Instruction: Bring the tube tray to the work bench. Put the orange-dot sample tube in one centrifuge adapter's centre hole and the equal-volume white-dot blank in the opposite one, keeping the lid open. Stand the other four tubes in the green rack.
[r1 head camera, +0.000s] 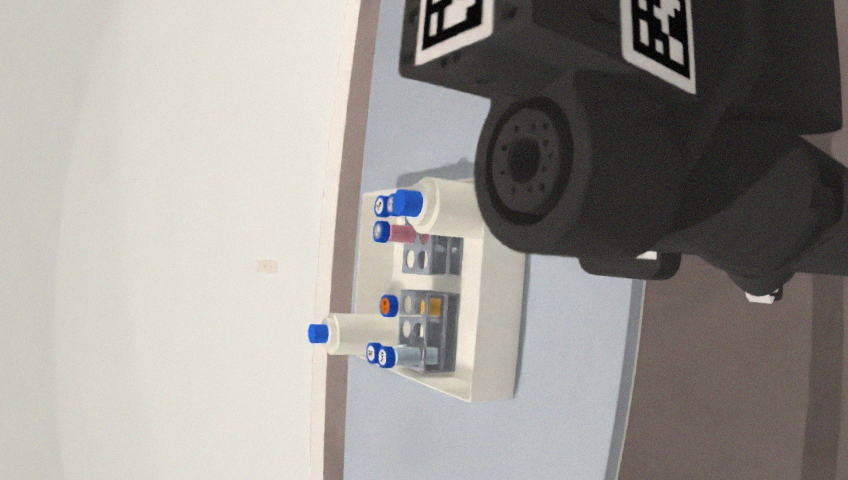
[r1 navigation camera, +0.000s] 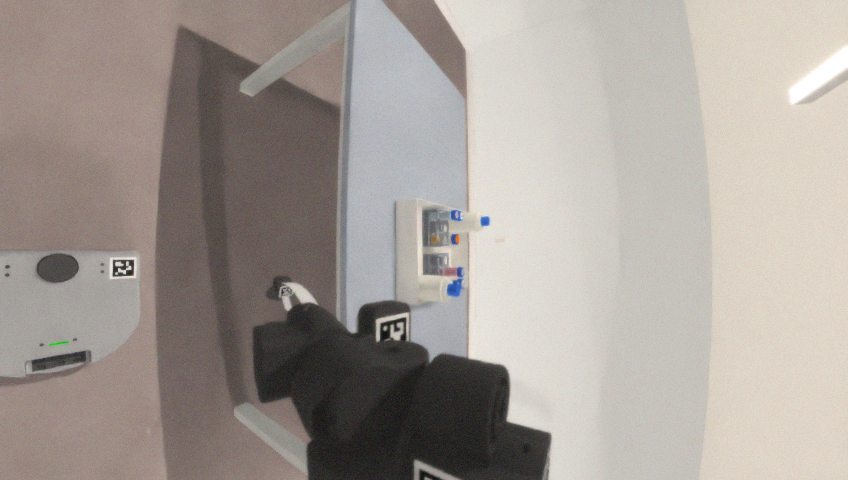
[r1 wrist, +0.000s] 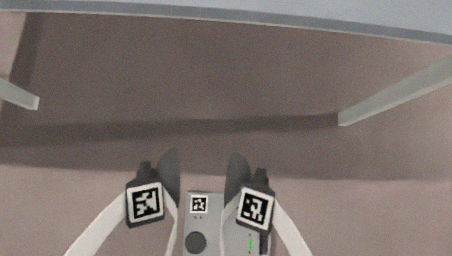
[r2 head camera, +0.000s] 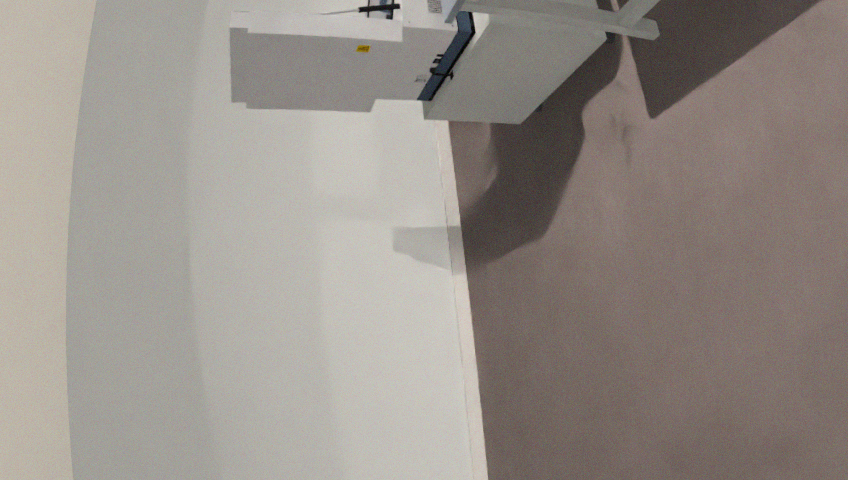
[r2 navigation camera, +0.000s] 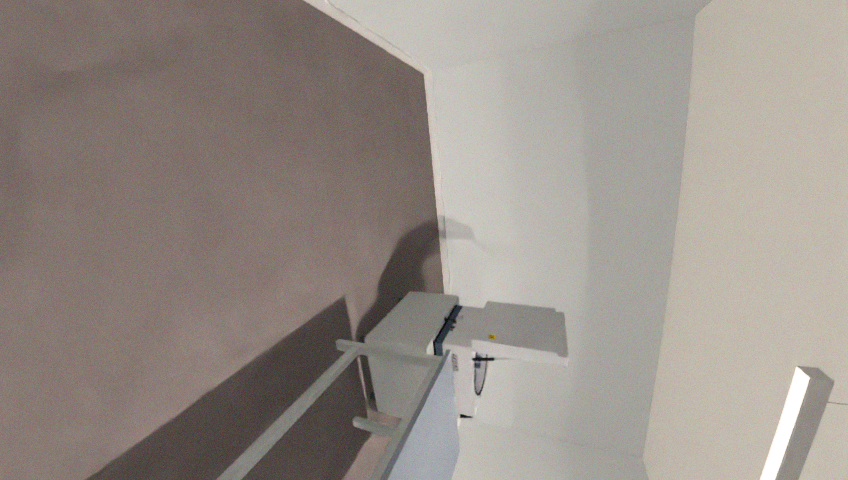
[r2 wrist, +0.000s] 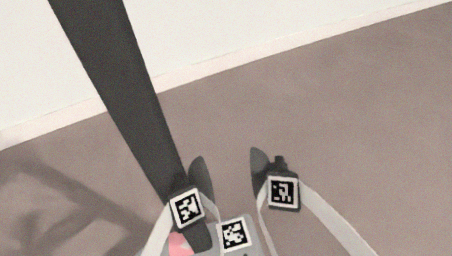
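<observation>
The white tube tray (r1 head camera: 499, 339) (r1 navigation camera: 409, 249) stands on a blue-topped table (r1 head camera: 386, 434) (r1 navigation camera: 386, 130). It has a white post with a blue top at each end. The orange-dot tube (r1 head camera: 388, 305) (r1 navigation camera: 455, 239) stands in one grey holder inside, near two white-dot tubes at the holder's far end. A pink tube (r1 head camera: 401, 232) (r1 navigation camera: 450, 271) and other blue-capped tubes stand by the second holder, partly hidden by a post. r1's gripper (r1 wrist: 202, 172) is open and empty, beyond the table's edge. r2's gripper (r2 wrist: 230, 172) is open and empty, above the floor. The green rack does not show.
The centrifuge (r2 head camera: 523, 71) (r2 navigation camera: 410, 324) stands by the wall with its lid (r2 head camera: 315, 71) (r2 navigation camera: 523, 327) raised. A blue-topped bench (r2 navigation camera: 431, 416) is beside it. r1's dark wrist (r1 head camera: 624, 178) (r1 navigation camera: 368, 380) covers part of its head view. Table legs (r1 navigation camera: 297, 50) (r1 wrist: 400, 90) reach the floor.
</observation>
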